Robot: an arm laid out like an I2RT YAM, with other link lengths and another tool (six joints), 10 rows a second.
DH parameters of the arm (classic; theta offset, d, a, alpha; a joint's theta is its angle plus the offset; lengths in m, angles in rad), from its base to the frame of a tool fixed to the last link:
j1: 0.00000 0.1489 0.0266 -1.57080
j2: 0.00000 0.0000 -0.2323 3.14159
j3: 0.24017 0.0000 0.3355 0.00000
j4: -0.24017 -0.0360 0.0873 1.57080
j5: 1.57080 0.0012 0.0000 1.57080
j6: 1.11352 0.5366 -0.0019 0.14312
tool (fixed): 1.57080 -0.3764 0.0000 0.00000
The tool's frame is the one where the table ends.
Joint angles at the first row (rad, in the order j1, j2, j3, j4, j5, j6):
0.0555, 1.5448, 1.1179, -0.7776, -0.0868, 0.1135
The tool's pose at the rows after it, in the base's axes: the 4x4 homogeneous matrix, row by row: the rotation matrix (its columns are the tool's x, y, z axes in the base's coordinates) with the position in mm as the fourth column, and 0 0 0 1 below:
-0.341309 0.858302 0.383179 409.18; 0.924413 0.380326 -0.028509 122.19; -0.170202 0.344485 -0.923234 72.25; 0 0 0 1
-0.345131 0.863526 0.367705 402.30; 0.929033 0.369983 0.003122 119.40; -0.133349 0.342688 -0.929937 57.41; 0 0 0 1
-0.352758 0.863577 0.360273 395.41; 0.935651 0.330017 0.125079 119.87; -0.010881 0.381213 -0.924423 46.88; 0 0 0 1
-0.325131 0.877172 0.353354 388.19; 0.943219 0.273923 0.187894 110.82; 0.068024 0.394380 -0.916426 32.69; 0 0 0 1
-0.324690 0.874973 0.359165 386.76; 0.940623 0.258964 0.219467 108.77; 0.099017 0.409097 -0.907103 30.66; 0 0 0 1
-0.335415 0.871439 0.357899 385.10; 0.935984 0.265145 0.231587 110.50; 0.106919 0.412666 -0.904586 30.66; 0 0 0 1
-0.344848 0.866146 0.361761 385.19; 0.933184 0.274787 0.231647 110.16; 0.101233 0.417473 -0.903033 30.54; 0 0 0 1
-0.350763 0.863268 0.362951 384.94; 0.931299 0.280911 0.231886 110.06; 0.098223 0.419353 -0.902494 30.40; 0 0 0 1
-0.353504 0.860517 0.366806 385.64; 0.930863 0.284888 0.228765 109.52; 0.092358 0.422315 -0.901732 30.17; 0 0 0 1
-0.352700 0.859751 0.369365 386.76; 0.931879 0.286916 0.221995 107.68; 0.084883 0.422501 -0.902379 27.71; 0 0 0 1
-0.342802 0.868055 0.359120 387.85; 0.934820 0.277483 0.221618 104.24; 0.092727 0.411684 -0.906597 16.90; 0 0 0 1
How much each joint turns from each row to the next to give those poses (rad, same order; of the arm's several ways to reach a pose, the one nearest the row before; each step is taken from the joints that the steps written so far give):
-0.0046, 0.0000, -0.0267, 0.0038, 0.0000, -0.0004
-0.0209, 0.0000, -0.0496, 0.0332, -0.0397, -0.0099
-0.0512, 0.0000, -0.0641, 0.0541, -0.1403, -0.0153
-0.0545, 0.0000, -0.0671, 0.0508, -0.0828, -0.0004
-0.0195, 0.0000, -0.0191, 0.0194, -0.0393, -0.0076
0.0004, 0.0000, -0.0030, 0.0004, -0.0118, -0.0084
-0.0004, 0.0000, 0.0000, 0.0027, 0.0000, -0.0110
0.0000, 0.0000, -0.0001, 0.0004, 0.0000, -0.0069
0.0000, 0.0000, 0.0000, 0.0038, 0.0030, -0.0038
-0.0023, 0.0057, -0.0003, 0.0080, 0.0061, -0.0034
-0.0095, 0.0343, 0.0000, 0.0206, -0.0019, 0.0003

